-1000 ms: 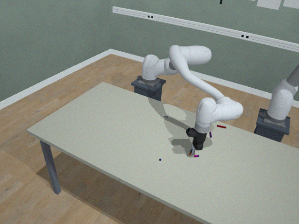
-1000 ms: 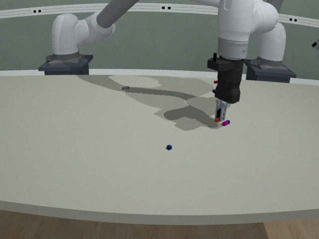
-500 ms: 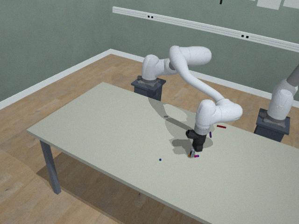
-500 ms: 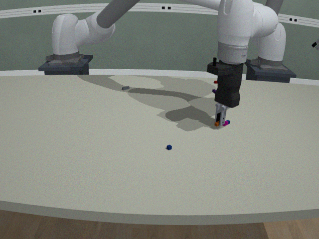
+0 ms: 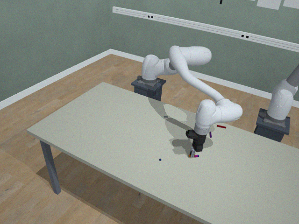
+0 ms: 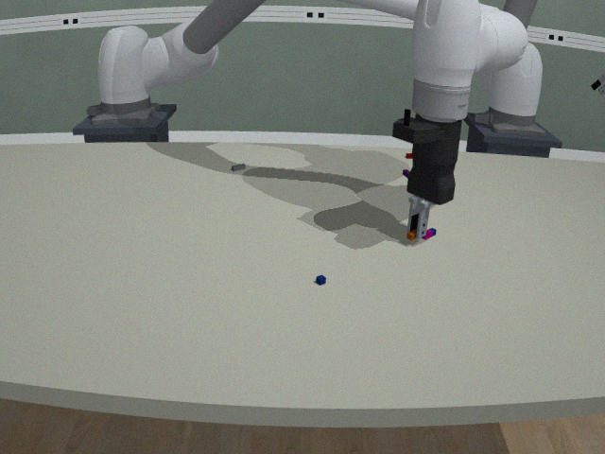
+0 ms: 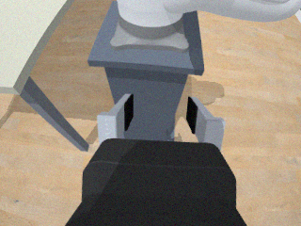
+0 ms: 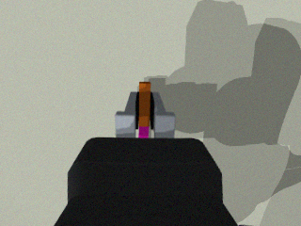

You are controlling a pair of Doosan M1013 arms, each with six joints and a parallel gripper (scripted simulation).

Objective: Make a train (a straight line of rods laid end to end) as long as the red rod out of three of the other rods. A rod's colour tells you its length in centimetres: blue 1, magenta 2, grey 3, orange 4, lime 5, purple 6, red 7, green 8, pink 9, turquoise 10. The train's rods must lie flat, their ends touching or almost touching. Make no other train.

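Right now my right hand is 20 mm above the orange rod. Also, from my right hand: red rod 440 mm behind, 100 mm to the left, 30 mm below; then purple rod 290 mm behind, 50 mm to the left, 30 mm below; then magenta rod 20 mm behind, 20 mm to the left, 30 mm below.
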